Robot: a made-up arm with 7 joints.
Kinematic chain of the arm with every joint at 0, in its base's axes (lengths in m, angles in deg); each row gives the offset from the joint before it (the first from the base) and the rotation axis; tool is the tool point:
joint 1: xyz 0 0 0.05 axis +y
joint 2: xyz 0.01 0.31 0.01 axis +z
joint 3: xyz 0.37 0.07 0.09 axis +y
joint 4: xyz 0 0.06 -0.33 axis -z
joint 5: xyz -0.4 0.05 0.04 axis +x
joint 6: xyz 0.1 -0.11 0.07 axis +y
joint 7: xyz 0.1 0 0.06 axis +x
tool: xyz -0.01 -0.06 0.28
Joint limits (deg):
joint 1: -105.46..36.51
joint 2: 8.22..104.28
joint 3: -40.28..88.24
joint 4: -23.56..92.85
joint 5: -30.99..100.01
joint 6: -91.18..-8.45
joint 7: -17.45..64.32
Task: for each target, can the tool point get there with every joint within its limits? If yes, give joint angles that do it. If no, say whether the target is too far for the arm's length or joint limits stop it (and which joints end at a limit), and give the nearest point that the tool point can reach.
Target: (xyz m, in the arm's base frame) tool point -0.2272 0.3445 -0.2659
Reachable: yes | joints -35.98 68.07 -27.36 32.45 -8.43 -65.93 1.97
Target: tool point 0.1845 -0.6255 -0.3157
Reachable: no: joint limits stop it (at a limit: joint 1, joint 2, joint 5, joint 6) | nearest point 0.1064 -0.1889 -0.2675 | short by 0.446 m
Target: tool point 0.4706 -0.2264 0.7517
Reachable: no: joint limits stop it (at a limit: joint 2, joint 3, joint 4) | nearest point 0.3892 0.0220 0.6303 | short by 0.288 m
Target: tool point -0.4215 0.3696 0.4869
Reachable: yes | joints -10.35 45.46 78.05 59.87 77.51 -34.70 21.77
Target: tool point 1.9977 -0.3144 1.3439
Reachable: no: too far | nearest point 0.7367 0.2244 0.5271 | short by 1.596 m
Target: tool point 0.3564 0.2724 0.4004
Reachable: yes | joints 10.43 24.71 57.88 -2.94 -4.34 -31.85 40.49
